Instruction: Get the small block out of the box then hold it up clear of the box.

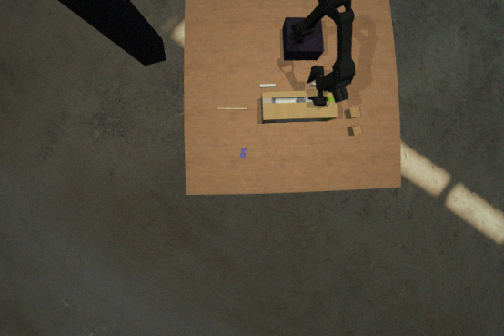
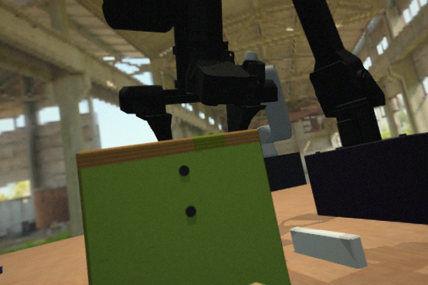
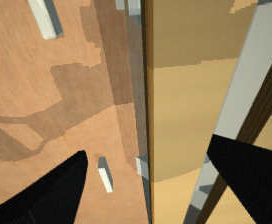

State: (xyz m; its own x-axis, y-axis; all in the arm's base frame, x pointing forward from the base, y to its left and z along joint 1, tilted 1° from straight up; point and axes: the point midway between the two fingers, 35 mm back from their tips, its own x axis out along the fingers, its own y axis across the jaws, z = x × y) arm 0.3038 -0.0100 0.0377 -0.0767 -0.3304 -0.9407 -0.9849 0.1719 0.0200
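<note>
The tan box is 3 cm ahead of my gripper tip, 5 cm to the right of it and 5 cm below it. Also, from my gripper tip: thin stick: 2 cm behind, 41 cm to the right, 11 cm below.
</note>
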